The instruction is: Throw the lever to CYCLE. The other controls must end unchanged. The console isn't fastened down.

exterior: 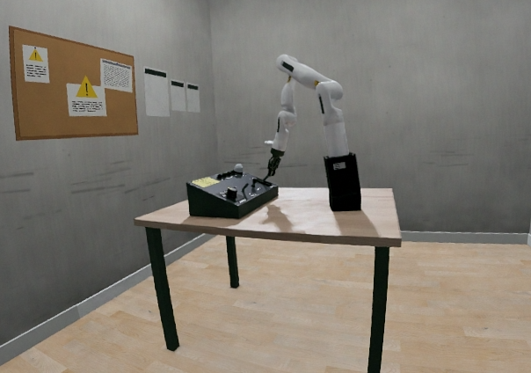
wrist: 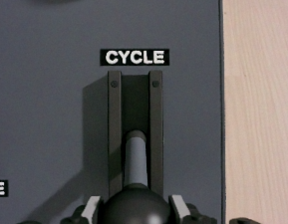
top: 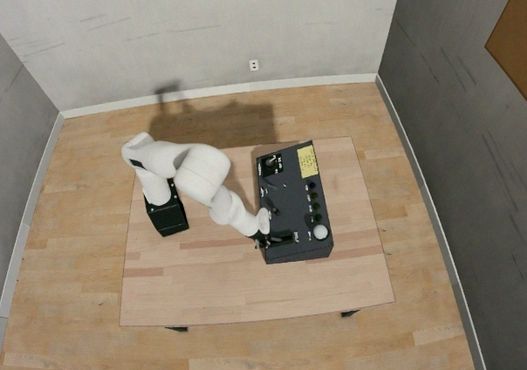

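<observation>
The lever is 30 mm below my hand and 30 mm ahead of it. Also, from my hand: mode control: 110 mm to the left, 70 mm ahead, 40 mm below; check toggle: 230 mm to the left, 80 mm ahead, 40 mm below.
</observation>
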